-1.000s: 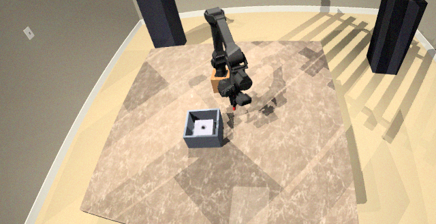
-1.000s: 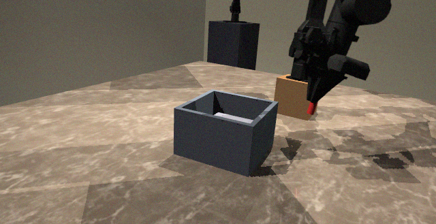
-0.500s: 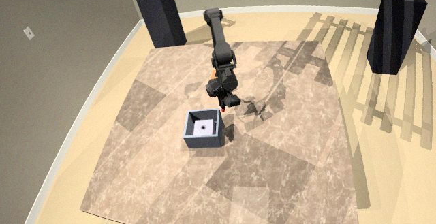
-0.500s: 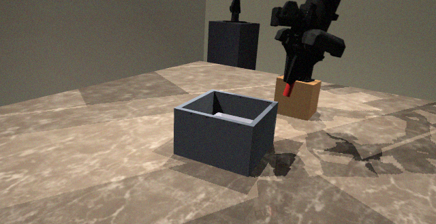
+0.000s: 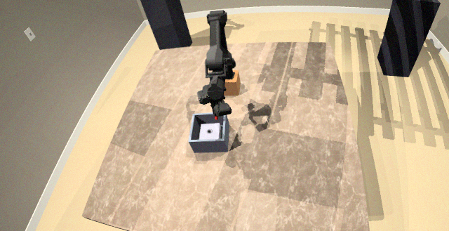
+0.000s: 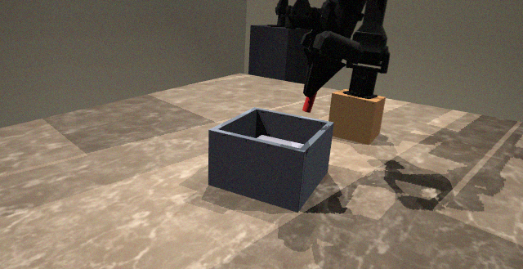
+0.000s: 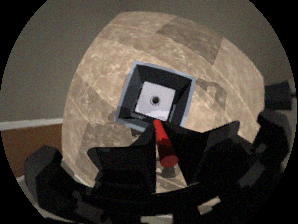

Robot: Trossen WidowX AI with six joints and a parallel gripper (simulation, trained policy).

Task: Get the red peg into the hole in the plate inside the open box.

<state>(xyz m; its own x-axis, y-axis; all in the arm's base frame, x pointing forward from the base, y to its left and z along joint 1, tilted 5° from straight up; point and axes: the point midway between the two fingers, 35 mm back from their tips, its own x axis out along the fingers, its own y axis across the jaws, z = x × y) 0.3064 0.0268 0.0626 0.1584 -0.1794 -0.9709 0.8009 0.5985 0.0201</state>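
Now: the red peg 1 cm to the left of my gripper tip, 1 cm behind it and 1 cm above it. Also, from my gripper tip: blue-grey box: 13 cm below, 4 cm to the right, 3 cm ahead.
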